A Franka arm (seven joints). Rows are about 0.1 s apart.
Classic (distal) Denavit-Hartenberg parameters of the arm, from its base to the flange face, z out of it. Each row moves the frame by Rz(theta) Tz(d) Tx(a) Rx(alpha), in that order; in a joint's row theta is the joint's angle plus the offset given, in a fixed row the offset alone. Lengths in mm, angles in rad.
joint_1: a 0; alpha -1.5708; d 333; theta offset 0
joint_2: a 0; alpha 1.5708; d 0; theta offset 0
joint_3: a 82.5; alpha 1.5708; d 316; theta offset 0
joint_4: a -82.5; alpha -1.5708; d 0; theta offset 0
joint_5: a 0; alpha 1.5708; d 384; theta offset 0
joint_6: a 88; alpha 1.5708; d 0; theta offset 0
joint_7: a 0; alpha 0; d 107; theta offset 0
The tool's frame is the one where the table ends.
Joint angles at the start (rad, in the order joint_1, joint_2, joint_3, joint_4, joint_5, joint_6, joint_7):
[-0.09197 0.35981 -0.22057 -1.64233 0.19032 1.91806 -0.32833]
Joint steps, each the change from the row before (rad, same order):
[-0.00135 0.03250 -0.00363 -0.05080 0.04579 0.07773 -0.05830]
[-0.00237 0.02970 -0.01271 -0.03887 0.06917 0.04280 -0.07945]
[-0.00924 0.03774 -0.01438 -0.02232 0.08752 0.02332 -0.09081]
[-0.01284 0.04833 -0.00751 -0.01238 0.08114 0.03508 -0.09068]
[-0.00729 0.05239 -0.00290 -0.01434 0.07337 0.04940 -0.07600]
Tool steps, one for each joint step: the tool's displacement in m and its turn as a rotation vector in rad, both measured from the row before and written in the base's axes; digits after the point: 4 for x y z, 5 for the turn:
[-0.0008 -0.0030 -0.0375 0.02730 -0.01176 0.02000]
[-0.0053 -0.0064 -0.0319 0.04886 -0.00564 0.01934]
[-0.0060 -0.0105 -0.0304 0.06212 -0.00854 0.01044]
[-0.0041 -0.0108 -0.0320 0.04598 -0.01977 0.00905]
[-0.0043 -0.0068 -0.0347 0.02842 -0.01969 0.00021]

